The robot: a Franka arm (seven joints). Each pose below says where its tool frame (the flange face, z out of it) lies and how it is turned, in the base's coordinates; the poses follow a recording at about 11 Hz.
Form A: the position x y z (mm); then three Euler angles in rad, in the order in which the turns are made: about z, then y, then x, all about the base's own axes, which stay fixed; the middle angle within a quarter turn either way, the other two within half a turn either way.
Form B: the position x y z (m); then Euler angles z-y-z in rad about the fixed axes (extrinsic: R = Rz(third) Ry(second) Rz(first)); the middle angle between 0 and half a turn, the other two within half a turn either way. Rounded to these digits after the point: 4 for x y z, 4 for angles.
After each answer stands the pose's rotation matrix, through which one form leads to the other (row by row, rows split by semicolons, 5 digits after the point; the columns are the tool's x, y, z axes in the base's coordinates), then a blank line. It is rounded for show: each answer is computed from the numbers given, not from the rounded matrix.
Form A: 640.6 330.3 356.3 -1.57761 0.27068 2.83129
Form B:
0.6406 0.3303 0.3563 0.6882 2.7327 -0.8332
-0.00657 0.96357 0.26739; 0.95166 0.08813 -0.29423; -0.30707 0.25253 -0.91757

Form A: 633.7 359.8 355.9 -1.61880 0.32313 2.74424
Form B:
0.6337 0.3598 0.3559 0.5997 2.6349 -0.8575
-0.04550 0.94715 0.31754; 0.91513 0.16698 -0.36695; -0.40058 0.27389 -0.87437

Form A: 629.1 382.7 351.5 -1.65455 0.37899 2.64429
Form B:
0.6291 0.3827 0.3515 0.5145 2.5261 -0.8752
-0.07772 0.92578 0.36998; 0.86103 0.24941 -0.44320; -0.50259 0.28412 -0.81651

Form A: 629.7 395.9 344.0 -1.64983 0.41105 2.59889
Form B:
0.6297 0.3959 0.3440 0.5061 2.4735 -0.8698
-0.07237 0.91384 0.39957; 0.83735 0.27332 -0.47343; -0.54185 0.30032 -0.78499

